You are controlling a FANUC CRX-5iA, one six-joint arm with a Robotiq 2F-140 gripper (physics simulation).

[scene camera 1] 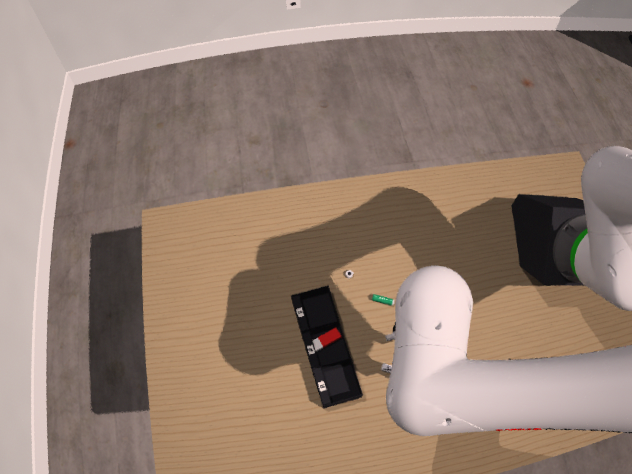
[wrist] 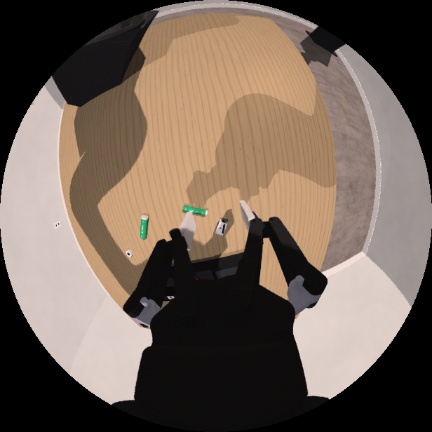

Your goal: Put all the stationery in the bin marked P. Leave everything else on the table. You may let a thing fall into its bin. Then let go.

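Pixels of known places: arm's base, link origin: (scene camera 1: 582, 248).
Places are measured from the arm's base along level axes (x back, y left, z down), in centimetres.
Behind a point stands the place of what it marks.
Note:
A small white and dark item (scene camera 1: 386, 367) {x -43.5, y 18.4, z 16.4 cm} (wrist: 221, 227) lies on the table. In the wrist view it shows between the fingers; I cannot tell what it is. My gripper (wrist: 216, 213) is partly open and empty above the table, by this item. In the scene view the arm hides most of the gripper. A red block with a white end (scene camera 1: 327, 338) {x -55.8, y 11.5, z 15.5 cm} lies tilted in the middle compartment of the black three-part bin (scene camera 1: 356, 380) {x -50.1, y 21.1, z 15.0 cm}. The bin labels, P among them, are too small to read surely.
Two green batteries (wrist: 195, 211) (wrist: 144, 227) lie on the table (scene camera 1: 188, 306) {x -87.0, y 2.8, z 17.6 cm}; one battery (scene camera 1: 382, 299) {x -43.3, y 2.9, z 16.1 cm} shows in the scene view. A small white ring-like piece with a dark centre (scene camera 1: 349, 273) {x -50.2, y -3.8, z 16.7 cm} (wrist: 129, 254) lies near the bin. The black robot base (scene camera 1: 536, 239) {x -8.1, y -5.2, z 5.6 cm} stands at the right.

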